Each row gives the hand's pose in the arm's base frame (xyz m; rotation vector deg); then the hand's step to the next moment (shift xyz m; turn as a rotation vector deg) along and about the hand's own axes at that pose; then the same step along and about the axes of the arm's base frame.
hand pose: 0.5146 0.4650 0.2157 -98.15 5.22 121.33
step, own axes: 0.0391 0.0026 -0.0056 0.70 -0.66 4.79
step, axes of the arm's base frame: -0.0019 0.0066 -0.0390 -4.29 2.25 0.63
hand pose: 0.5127 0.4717 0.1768 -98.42 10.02 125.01
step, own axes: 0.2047 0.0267 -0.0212 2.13 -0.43 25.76
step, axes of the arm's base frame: -0.0305 0.0096 -0.2050 -23.85 8.88 4.56
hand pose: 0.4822 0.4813 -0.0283 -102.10 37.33 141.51
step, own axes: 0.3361 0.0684 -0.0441 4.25 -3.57 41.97
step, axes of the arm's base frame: -0.0940 -0.1509 -0.2966 -38.38 16.90 5.81
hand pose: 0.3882 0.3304 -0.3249 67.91 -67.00 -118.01
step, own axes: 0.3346 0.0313 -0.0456 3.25 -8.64 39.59
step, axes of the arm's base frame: -0.1294 -0.2834 -0.1340 -35.80 19.22 1.30
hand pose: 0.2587 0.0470 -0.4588 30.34 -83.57 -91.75
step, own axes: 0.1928 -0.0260 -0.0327 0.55 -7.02 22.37
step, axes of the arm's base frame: -0.0829 -0.1784 0.0149 -20.23 11.75 -1.60
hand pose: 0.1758 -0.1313 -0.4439 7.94 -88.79 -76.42
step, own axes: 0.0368 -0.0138 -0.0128 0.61 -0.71 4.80
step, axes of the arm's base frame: -0.0142 -0.0376 0.0096 -4.16 2.50 0.58
